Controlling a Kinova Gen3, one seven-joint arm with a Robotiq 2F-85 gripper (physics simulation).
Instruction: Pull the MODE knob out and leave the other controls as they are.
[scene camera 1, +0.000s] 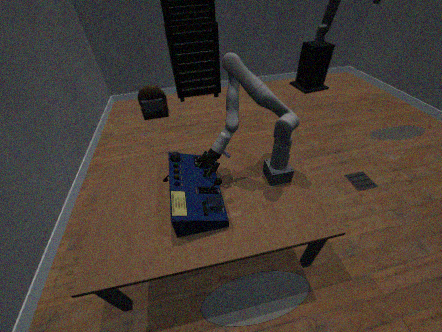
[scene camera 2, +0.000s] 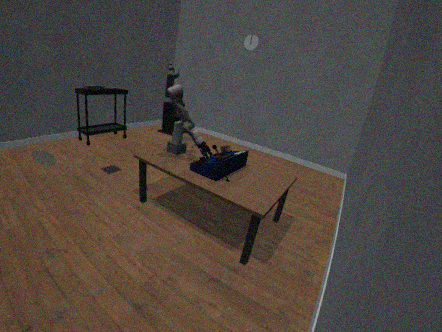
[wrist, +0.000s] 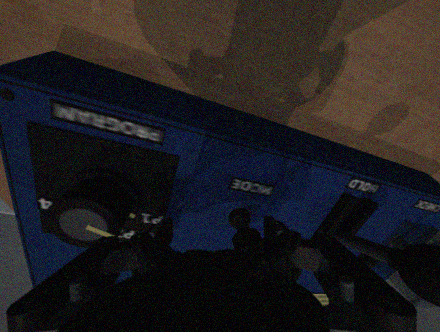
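Seen in the pictures: gripper, fingertip midpoint: (scene camera 1: 203, 171) (scene camera 2: 210, 157) (wrist: 217, 226); arm's base, link origin: (scene camera 1: 277, 164) (scene camera 2: 177, 142).
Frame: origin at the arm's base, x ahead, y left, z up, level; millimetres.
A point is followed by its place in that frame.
The blue control panel (scene camera 1: 189, 185) {x 536, y -10, z 19 mm} (scene camera 2: 212, 168) {x 555, y -290, z -6 mm} (wrist: 205, 165) {x 383, y -126, z -29 mm} lies on the wooden table (scene camera 1: 285, 211) {x 84, y 253, z -98 mm}. In the wrist view its labels read upside down. The small dark MODE knob (wrist: 239, 218) {x 425, y -86, z -7 mm} stands just under the MODE label (wrist: 251, 186) {x 398, y -81, z -25 mm}. My gripper (scene camera 1: 209, 165) {x 433, y -106, z -1 mm} (scene camera 2: 207, 152) {x 433, y -106, z -1 mm} (wrist: 217, 226) {x 433, y -106, z -1 mm} is open and low over the panel's far right part. The knob stands between the two fingers, nearer the right one, and I cannot tell if it touches. The gripper hides the knob in the scene views.
The PROGRAM dial (wrist: 81, 224) {x 406, y -203, z 18 mm} is left of the knob, and the HOLD slider (wrist: 345, 212) {x 408, y 24, z -14 mm} is right of it. A yellow label (scene camera 1: 179, 203) {x 608, y 105, z 40 mm} sits on the panel's front left. The arm's base (scene camera 1: 278, 171) {x 26, y 53, z -2 mm} stands to the right. A dark rack (scene camera 1: 193, 49) and a domed object (scene camera 1: 152, 102) stand behind the table.
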